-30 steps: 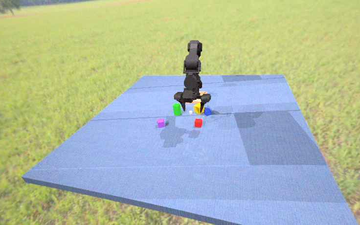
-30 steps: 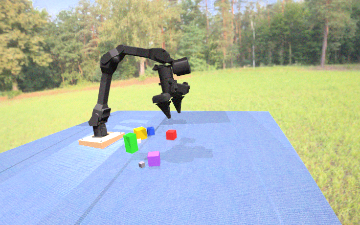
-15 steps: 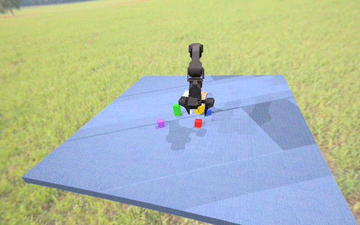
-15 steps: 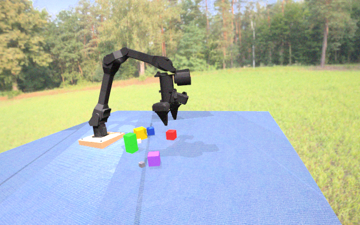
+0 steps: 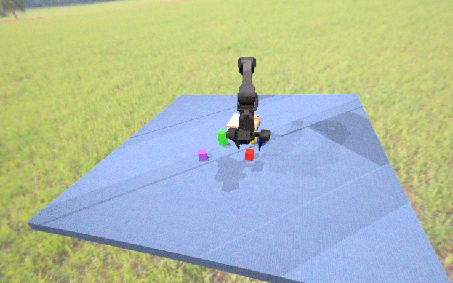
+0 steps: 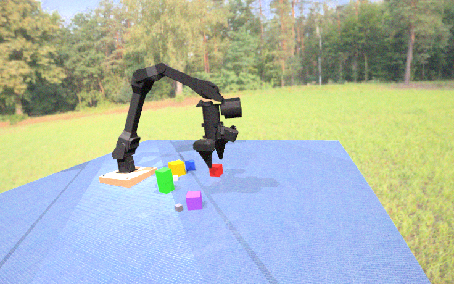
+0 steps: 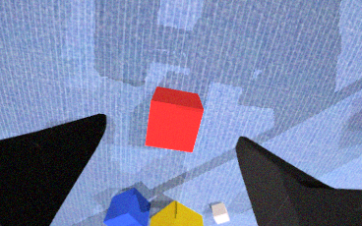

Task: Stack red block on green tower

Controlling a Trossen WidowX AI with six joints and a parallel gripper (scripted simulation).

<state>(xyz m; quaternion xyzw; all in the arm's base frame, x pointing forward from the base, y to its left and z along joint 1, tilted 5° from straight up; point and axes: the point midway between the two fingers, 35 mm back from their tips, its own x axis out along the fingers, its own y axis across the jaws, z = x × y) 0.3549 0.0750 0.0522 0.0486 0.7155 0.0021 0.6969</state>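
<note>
Now: gripper tip 30 mm above the red block. Round my gripper tip: blue block 130 mm behind, 40 mm to the left, 30 mm below; then yellow block 150 mm behind, 20 mm to the right, 20 mm below; then small white cube 130 mm behind, 70 mm to the right, 40 mm below.
</note>
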